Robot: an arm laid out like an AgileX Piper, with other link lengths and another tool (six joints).
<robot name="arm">
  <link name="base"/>
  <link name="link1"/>
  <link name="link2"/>
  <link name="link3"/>
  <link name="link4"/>
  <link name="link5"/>
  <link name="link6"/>
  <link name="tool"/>
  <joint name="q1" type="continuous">
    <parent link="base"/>
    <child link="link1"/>
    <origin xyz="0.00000 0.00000 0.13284" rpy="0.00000 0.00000 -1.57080"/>
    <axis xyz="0 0 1"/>
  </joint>
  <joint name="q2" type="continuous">
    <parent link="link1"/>
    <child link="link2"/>
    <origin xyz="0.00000 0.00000 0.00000" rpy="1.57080 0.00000 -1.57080"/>
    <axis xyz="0 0 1"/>
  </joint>
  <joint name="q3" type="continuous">
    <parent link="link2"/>
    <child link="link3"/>
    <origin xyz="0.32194 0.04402 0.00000" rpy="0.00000 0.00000 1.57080"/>
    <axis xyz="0 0 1"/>
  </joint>
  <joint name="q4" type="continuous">
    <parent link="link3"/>
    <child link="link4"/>
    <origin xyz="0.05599 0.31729 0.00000" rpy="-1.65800 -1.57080 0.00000"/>
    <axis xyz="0 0 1"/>
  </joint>
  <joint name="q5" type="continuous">
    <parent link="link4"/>
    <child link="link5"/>
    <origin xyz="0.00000 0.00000 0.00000" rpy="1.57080 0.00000 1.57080"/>
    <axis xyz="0 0 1"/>
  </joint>
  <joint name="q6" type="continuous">
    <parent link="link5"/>
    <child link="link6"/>
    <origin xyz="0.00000 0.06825 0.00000" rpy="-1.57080 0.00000 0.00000"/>
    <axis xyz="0 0 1"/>
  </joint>
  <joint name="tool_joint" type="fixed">
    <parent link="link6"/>
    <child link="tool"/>
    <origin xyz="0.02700 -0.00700 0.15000" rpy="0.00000 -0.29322 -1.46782"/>
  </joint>
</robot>
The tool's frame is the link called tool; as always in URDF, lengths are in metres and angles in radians. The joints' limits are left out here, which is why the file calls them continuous.
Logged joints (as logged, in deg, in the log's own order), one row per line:
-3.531, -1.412, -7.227, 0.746, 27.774, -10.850
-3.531, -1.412, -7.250, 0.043, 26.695, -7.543
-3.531, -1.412, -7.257, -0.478, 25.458, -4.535
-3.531, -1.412, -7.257, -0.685, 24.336, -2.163
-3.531, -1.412, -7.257, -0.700, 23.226, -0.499
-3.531, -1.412, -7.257, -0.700, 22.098, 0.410
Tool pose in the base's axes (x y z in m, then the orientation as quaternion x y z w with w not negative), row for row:
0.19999, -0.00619, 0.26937, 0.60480, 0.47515, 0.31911, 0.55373
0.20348, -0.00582, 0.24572, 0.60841, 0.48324, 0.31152, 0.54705
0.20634, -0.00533, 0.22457, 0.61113, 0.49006, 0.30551, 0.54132
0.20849, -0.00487, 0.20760, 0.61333, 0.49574, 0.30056, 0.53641
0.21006, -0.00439, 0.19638, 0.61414, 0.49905, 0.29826, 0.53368
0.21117, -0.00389, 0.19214, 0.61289, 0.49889, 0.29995, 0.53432
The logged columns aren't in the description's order. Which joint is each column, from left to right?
Columns, left to right: q6, q1, q4, q2, q5, q3.
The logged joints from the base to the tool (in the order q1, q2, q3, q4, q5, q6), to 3 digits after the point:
-1.412, 0.746, -10.850, -7.227, 27.774, -3.531
-1.412, 0.043, -7.543, -7.250, 26.695, -3.531
-1.412, -0.478, -4.535, -7.257, 25.458, -3.531
-1.412, -0.685, -2.163, -7.257, 24.336, -3.531
-1.412, -0.700, -0.499, -7.257, 23.226, -3.531
-1.412, -0.700, 0.410, -7.257, 22.098, -3.531

